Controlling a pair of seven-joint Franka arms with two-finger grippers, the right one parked.
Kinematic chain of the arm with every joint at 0, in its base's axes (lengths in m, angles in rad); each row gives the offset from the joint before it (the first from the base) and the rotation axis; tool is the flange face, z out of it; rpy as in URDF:
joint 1: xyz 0 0 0.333 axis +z
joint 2: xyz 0 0 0 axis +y
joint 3: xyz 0 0 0.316 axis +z
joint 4: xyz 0.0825 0 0 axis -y
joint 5: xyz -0.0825 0 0.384 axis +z
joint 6: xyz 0 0 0 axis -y
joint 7: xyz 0.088 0 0 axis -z
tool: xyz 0 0 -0.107 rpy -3.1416 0 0
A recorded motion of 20 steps. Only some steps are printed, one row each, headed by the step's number.
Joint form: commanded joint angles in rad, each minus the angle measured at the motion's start. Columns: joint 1, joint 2, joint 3, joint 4, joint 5, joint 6, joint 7.
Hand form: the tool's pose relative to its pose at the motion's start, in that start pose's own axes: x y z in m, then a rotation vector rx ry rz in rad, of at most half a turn. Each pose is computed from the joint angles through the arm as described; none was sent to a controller.
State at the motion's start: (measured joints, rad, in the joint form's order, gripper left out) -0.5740 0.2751 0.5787 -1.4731 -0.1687 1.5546 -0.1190
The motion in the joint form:
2: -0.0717 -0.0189 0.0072 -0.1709 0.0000 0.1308 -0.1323
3: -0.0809 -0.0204 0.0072 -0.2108 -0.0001 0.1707 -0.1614
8: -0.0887 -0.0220 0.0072 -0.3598 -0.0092 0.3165 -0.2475
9: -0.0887 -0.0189 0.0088 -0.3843 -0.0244 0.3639 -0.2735
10: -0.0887 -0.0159 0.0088 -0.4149 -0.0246 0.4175 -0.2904
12: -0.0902 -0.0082 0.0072 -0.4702 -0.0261 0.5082 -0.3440
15: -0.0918 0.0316 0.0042 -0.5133 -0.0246 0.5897 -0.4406
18: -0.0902 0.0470 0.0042 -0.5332 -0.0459 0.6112 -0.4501
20: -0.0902 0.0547 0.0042 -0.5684 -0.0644 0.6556 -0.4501
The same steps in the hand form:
2: -0.0055 0.0239 0.0598 0.0068 -0.0214 -0.0952
3: -0.0058 0.0261 0.0746 0.0082 -0.0195 -0.1217
8: -0.0074 0.0183 0.1317 0.0066 -0.0196 -0.2270
9: -0.0053 0.0167 0.1404 -0.0093 -0.0019 -0.2642
10: -0.0039 0.0140 0.1515 -0.0112 0.0195 -0.2870
12: -0.0032 0.0106 0.1731 -0.0129 0.0505 -0.3486
15: -0.0003 0.0089 0.2056 0.0107 0.0674 -0.4501
18: -0.0011 0.0062 0.2203 0.0075 0.0562 -0.4771
20: -0.0039 0.0021 0.2358 0.0003 0.0585 -0.4944

